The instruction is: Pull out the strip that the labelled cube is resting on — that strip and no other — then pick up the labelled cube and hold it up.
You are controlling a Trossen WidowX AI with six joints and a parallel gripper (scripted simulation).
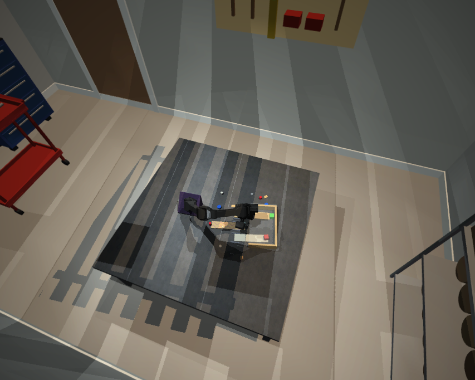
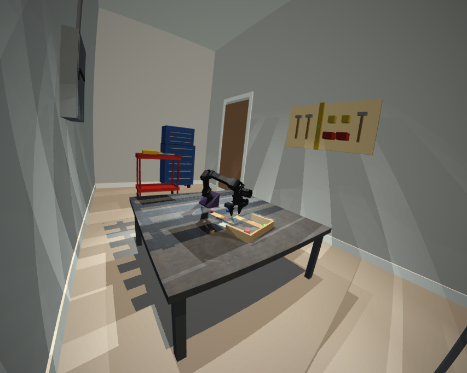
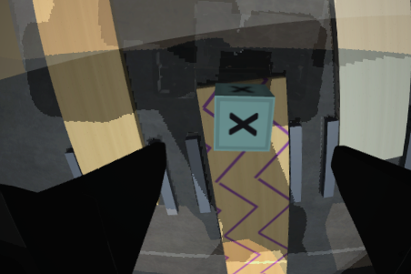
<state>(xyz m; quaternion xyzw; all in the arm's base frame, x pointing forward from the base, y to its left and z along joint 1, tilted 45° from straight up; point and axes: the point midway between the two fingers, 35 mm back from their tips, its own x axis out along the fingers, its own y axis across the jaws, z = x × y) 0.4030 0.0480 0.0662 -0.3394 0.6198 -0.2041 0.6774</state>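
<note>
My gripper tip is now 40 mm above the labelled cube. Round my gripper tip: orange block (80 mm ahead, 230 mm to the right, 50 mm below).
</note>
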